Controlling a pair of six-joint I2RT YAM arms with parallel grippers.
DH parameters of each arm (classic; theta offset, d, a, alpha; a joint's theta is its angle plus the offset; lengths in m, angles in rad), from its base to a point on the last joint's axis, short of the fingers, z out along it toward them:
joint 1: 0 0.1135 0.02 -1.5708
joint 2: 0 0 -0.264 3.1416
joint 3: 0.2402 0 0.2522 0
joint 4: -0.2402 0 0.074 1.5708
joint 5: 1.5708 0 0 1.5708
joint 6: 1.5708 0.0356 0 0
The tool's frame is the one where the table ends.
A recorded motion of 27 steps. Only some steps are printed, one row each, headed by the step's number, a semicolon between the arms.
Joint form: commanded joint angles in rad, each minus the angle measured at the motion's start. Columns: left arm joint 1, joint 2, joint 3, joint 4, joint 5, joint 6; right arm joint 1, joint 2, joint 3, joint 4, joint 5, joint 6.
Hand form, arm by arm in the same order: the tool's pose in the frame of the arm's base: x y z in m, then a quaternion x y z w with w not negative. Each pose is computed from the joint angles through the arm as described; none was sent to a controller.
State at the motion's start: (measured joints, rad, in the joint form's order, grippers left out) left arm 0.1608 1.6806 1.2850 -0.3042 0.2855 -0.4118; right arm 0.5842 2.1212 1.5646 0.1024 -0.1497 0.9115
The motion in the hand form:
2: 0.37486 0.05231 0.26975 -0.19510 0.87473 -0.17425 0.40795; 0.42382 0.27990 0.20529 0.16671 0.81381 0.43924 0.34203
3: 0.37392 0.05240 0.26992 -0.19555 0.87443 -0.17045 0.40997; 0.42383 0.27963 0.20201 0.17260 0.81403 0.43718 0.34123
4: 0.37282 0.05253 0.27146 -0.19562 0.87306 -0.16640 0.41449; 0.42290 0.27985 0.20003 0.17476 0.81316 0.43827 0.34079
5: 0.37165 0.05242 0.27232 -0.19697 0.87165 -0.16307 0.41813; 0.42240 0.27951 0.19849 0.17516 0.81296 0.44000 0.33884
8: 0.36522 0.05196 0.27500 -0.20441 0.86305 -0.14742 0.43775; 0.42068 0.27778 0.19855 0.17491 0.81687 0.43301 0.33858
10: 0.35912 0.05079 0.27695 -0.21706 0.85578 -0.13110 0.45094; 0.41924 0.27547 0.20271 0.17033 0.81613 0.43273 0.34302
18: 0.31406 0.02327 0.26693 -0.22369 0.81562 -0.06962 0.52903; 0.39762 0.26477 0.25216 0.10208 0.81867 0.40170 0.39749
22: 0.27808 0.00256 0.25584 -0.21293 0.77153 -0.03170 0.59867; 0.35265 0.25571 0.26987 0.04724 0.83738 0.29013 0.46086
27: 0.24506 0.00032 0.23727 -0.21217 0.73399 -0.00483 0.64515; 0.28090 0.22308 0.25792 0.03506 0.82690 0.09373 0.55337
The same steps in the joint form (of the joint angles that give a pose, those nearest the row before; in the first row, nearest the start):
2: 0.0034 -0.0148 -0.0121 0.0154 -0.0106 0.0055; -0.0091 0.0500 0.0261 0.0850 0.0277 0.1493
3: 0.0033 -0.0192 -0.0168 0.0185 -0.0184 0.0076; -0.0090 0.0538 0.0206 0.0896 0.0354 0.1576
4: 0.0034 -0.0260 -0.0207 0.0236 -0.0271 0.0097; -0.0075 0.0540 0.0119 0.1000 0.0376 0.1633
5: 0.0028 -0.0325 -0.0265 0.0298 -0.0358 0.0087; -0.0078 0.0540 0.0053 0.1069 0.0334 0.1668
8: 0.0004 -0.0667 -0.0646 0.0718 -0.0786 0.0018; -0.0084 0.0453 -0.0028 0.0928 0.0391 0.1588
10: -0.0049 -0.0967 -0.0956 0.0971 -0.1279 -0.0122; -0.0108 0.0305 -0.0118 0.0930 0.0380 0.1472
18: -0.0940 -0.2972 -0.3767 0.3332 -0.3487 -0.0169; -0.0026 -0.1165 -0.0452 0.0120 0.0704 -0.0276
22: -0.1803 -0.4443 -0.5936 0.5564 -0.5117 0.0221; 0.0530 -0.2844 -0.1819 -0.0706 0.2699 -0.2395
27: -0.2042 -0.5608 -0.7909 0.7530 -0.5982 0.0680; 0.1389 -0.5383 -0.5208 -0.0122 0.6998 -0.4546

